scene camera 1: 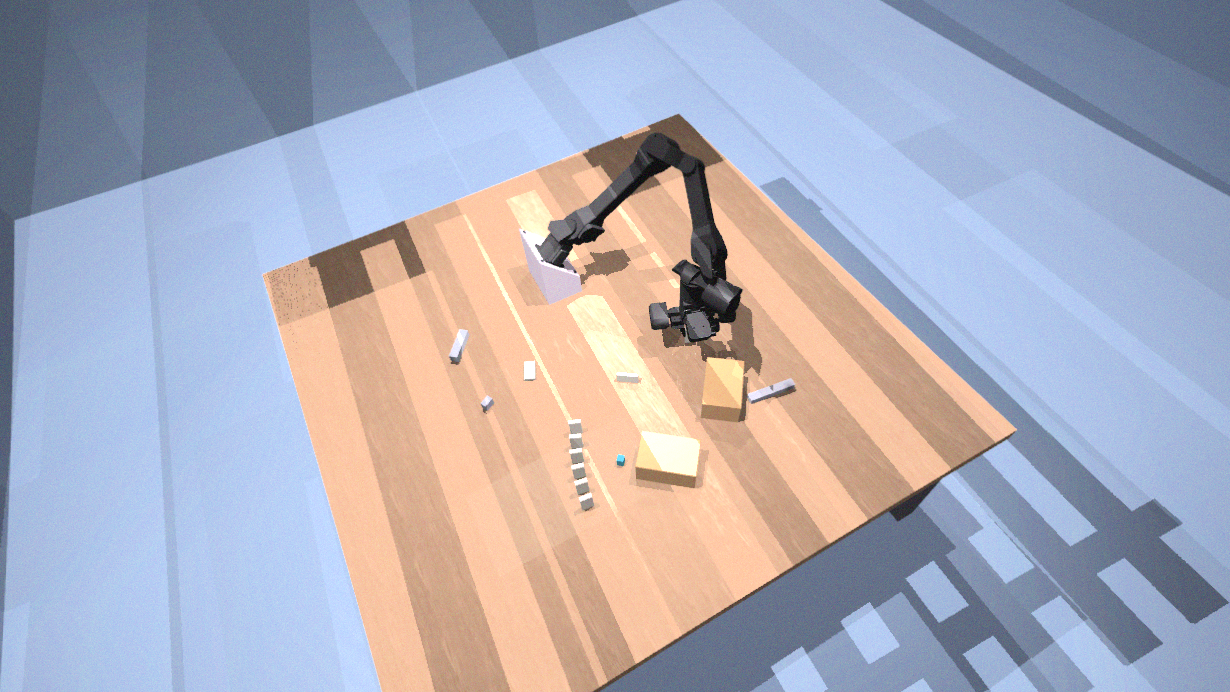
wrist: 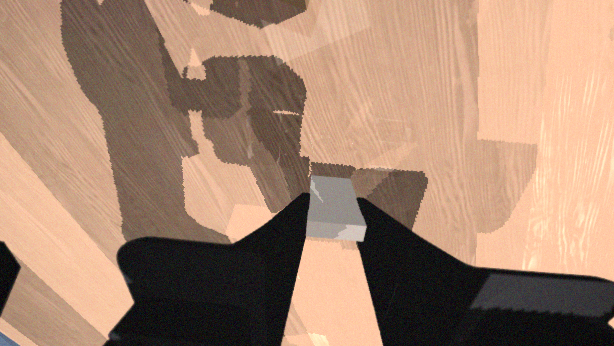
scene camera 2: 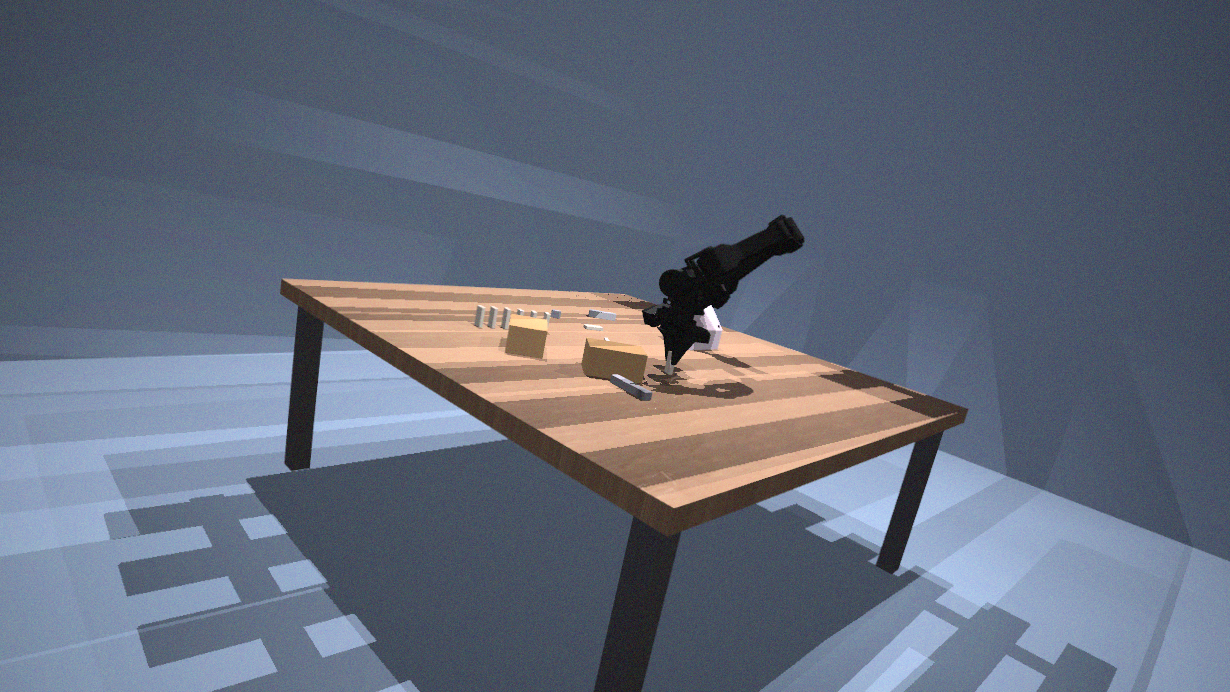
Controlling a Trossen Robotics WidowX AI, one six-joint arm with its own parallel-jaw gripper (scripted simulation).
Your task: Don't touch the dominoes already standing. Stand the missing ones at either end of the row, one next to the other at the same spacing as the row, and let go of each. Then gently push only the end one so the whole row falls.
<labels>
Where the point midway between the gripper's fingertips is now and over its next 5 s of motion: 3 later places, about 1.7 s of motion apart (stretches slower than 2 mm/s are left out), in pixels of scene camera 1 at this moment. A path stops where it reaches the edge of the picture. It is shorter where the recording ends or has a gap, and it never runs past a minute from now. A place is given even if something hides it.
My gripper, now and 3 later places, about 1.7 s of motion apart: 690,334; 569,378; 573,404; 528,374
</labels>
